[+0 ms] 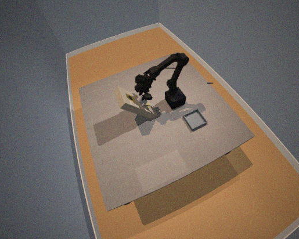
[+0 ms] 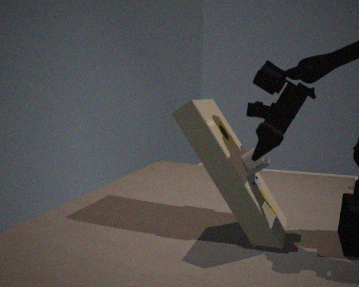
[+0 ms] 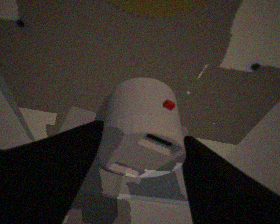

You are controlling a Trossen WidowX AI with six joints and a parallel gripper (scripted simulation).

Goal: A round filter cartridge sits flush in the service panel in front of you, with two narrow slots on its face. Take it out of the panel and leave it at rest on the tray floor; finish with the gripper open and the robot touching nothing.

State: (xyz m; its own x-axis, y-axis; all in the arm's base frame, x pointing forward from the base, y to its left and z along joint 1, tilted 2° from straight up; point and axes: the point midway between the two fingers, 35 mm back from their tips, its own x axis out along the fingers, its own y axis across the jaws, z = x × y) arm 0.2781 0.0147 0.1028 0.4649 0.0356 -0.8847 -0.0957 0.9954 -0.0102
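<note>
Now: gripper tip 10 mm past the grey bracket, 10 mm to the right of it and 40 mm above it. Also, from my gripper tip: white round cartridge (right at my gripper tip); beige panel (40 mm ahead, 20 mm to the left, 20 mm below); grey tray (380 mm behind, 260 mm to the left, 180 mm below).
</note>
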